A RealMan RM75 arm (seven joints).
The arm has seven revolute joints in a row. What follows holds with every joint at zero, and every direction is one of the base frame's.
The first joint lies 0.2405 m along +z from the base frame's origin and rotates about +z.
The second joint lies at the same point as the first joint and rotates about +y.
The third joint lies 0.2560 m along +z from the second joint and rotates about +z.
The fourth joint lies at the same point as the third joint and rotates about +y.
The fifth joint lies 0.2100 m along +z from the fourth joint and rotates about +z.
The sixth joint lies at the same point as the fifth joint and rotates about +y.
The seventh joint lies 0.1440 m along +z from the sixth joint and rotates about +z.
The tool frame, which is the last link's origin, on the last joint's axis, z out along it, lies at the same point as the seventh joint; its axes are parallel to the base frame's.
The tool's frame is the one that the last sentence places.
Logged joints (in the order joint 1, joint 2, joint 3, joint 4, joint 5, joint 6, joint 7), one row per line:
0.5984 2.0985 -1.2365 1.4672 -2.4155 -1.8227 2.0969
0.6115 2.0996 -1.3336 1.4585 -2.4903 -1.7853 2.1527
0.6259 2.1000 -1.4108 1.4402 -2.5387 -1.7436 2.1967
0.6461 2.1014 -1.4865 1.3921 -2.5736 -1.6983 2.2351
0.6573 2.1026 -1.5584 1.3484 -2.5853 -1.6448 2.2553
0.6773 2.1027 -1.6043 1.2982 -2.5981 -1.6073 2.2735
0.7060 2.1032 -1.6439 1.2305 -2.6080 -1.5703 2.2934
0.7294 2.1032 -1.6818 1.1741 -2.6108 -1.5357 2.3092
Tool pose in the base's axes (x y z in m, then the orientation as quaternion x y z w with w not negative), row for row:
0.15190 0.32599 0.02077 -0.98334 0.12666 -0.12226 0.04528
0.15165 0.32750 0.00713 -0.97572 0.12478 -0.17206 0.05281
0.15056 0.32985 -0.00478 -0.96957 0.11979 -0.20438 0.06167
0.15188 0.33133 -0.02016 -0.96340 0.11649 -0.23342 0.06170
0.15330 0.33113 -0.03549 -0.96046 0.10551 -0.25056 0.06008
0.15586 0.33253 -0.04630 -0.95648 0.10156 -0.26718 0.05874
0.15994 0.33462 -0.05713 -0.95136 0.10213 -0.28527 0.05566
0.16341 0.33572 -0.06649 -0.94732 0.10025 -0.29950 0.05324
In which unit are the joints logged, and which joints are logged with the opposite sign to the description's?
The joints are logged in radians. Opposite sign: joint 4.
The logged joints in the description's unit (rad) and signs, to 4 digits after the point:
0.5984 2.0985 -1.2365 -1.4672 -2.4155 -1.8227 2.0969
0.6115 2.0996 -1.3336 -1.4585 -2.4903 -1.7853 2.1527
0.6259 2.1000 -1.4108 -1.4402 -2.5387 -1.7436 2.1967
0.6461 2.1014 -1.4865 -1.3921 -2.5736 -1.6983 2.2351
0.6573 2.1026 -1.5584 -1.3484 -2.5853 -1.6448 2.2553
0.6773 2.1027 -1.6043 -1.2982 -2.5981 -1.6073 2.2735
0.7060 2.1032 -1.6439 -1.2305 -2.6080 -1.5703 2.2934
0.7294 2.1032 -1.6818 -1.1741 -2.6108 -1.5357 2.3092

